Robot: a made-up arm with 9 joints.
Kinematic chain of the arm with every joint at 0, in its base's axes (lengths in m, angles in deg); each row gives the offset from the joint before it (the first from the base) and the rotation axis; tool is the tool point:
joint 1: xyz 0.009 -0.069 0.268 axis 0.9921 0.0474 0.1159
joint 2: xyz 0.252 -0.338 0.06 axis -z
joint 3: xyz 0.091 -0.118 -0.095 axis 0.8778 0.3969 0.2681
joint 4: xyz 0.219 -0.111 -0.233 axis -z
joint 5: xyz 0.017 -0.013 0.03 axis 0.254 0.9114 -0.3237
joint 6: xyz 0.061 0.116 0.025 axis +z
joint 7: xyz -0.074 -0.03 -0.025 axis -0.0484 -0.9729 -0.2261
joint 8: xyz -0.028 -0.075 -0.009 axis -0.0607 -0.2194 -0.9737
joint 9: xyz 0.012 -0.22 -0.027 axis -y
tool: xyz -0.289 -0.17 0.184
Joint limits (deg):
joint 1: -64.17..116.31
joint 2: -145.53..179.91
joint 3: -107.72..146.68
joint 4: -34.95..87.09
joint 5: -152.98..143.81
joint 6: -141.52..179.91
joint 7: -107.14..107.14
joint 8: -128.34..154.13
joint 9: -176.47..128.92
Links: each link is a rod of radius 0.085 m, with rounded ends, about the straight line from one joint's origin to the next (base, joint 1, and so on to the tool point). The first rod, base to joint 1, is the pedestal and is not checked.
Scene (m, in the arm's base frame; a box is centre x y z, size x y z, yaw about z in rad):
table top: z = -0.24
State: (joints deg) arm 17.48 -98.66 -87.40 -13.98 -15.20 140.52 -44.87 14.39 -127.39
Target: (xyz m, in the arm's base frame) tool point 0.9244 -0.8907 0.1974
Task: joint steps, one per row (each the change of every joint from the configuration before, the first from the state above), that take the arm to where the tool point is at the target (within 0.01 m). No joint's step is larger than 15 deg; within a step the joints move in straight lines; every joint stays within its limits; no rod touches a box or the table.
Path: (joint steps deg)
1: -4.00 13.92 -3.87 -3.44 -1.02 4.86 -2.45 -4.91 -1.78
2: -3.99 13.92 -3.86 -3.44 -1.01 4.86 -2.44 -4.92 -1.78
3: -4.00 13.92 -3.87 -3.44 -1.02 4.85 -2.45 -4.91 -1.77
4: -3.99 13.92 -3.86 -3.44 -1.02 4.86 -2.44 -4.92 -1.78
5: -4.00 13.92 -3.87 -3.44 -1.02 4.86 -2.45 -4.91 -1.78

